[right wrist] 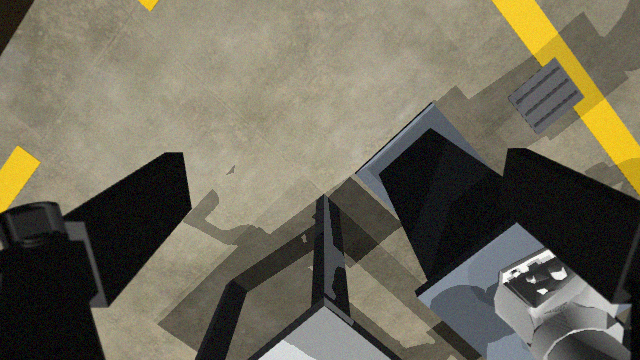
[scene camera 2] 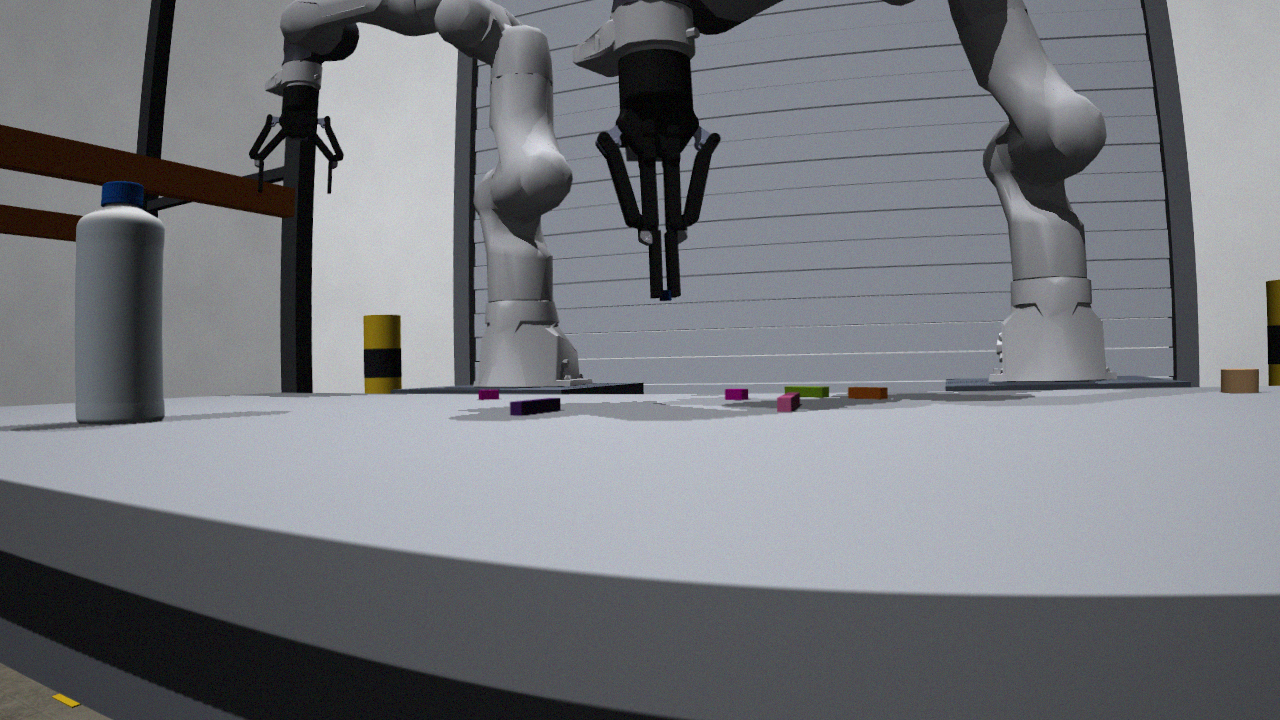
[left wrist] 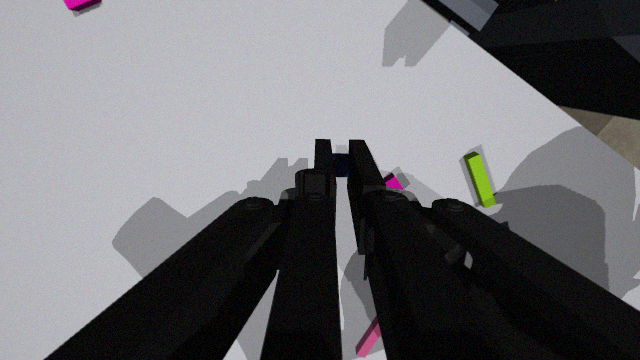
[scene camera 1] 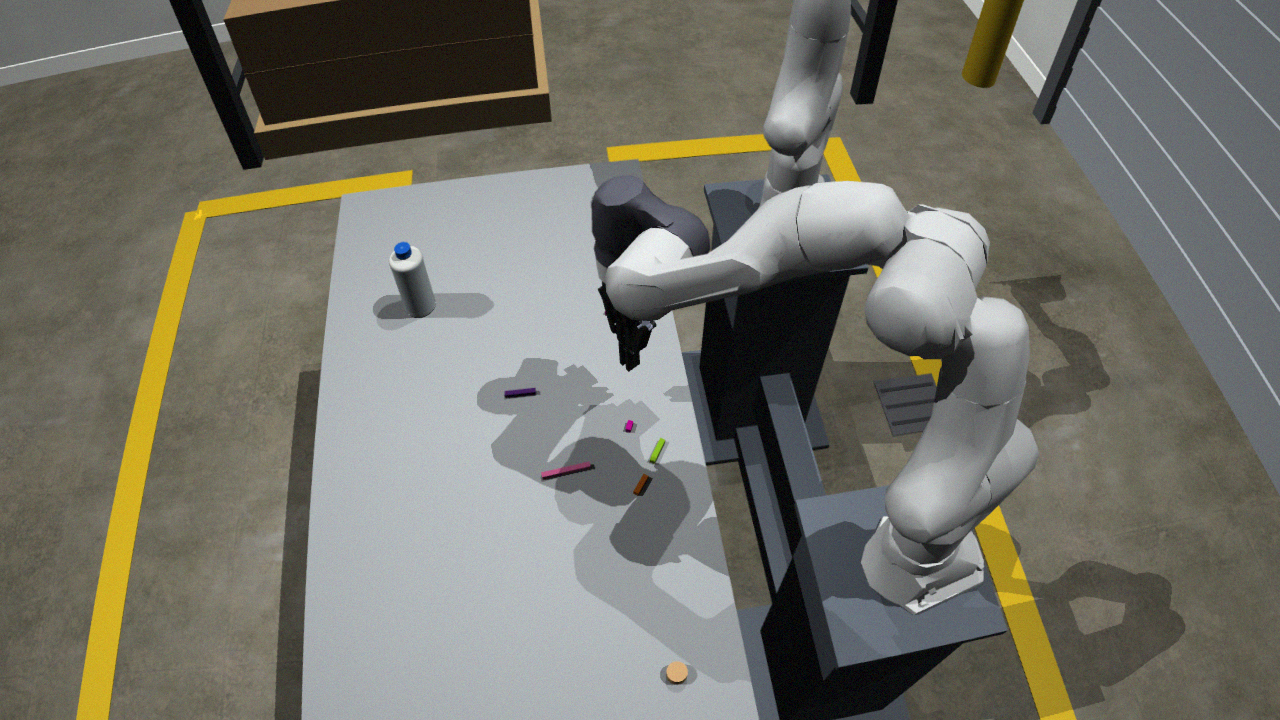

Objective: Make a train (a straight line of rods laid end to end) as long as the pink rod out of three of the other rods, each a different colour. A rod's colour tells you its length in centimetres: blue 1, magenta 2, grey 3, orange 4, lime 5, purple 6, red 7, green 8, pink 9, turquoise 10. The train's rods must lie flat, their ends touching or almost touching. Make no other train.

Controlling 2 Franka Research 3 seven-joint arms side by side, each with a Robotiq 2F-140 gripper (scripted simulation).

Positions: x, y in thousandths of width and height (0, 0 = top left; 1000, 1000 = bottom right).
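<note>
My left gripper (scene camera 2: 520, 413) is visible to me, and I find the same gripper in the left wrist view (left wrist: 529, 457) and in scene camera 1 (scene camera 1: 492, 505). Then there is my right gripper (scene camera 2: 230, 266), which I can also see in the right wrist view (right wrist: 538, 499). I see a lime rod (left wrist: 740, 449) too, though in the right wrist view the rod is out of frame.
</note>
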